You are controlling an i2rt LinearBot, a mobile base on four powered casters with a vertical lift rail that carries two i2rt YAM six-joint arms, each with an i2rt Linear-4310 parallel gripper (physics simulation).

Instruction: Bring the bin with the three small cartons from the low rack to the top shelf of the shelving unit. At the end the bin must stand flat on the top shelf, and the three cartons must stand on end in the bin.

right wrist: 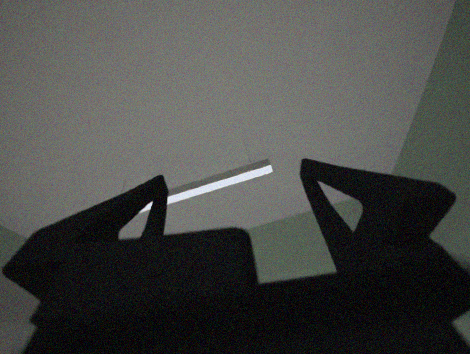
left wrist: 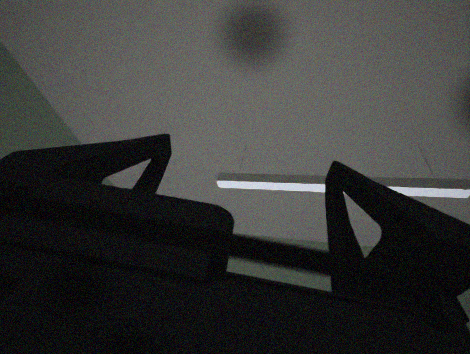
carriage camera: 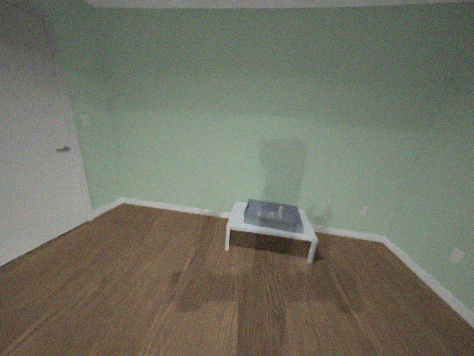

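The low white rack stands on the floor against the far wall, a little right of the middle in the carriage view. A blue-grey bin stands on its top. Small pale cartons show in the bin; they are too blurred to count surely or to tell how each one stands. The shelving unit does not show in these views. My left gripper is open and empty, pointing up toward the ceiling. My right gripper is open and empty, also pointing up toward the ceiling. Both are far from the bin.
A white door is at the left in the carriage view. Green walls with a white baseboard stand behind and to the right of the rack. A long ceiling lamp shows above both grippers. Wood floor lies before the rack.
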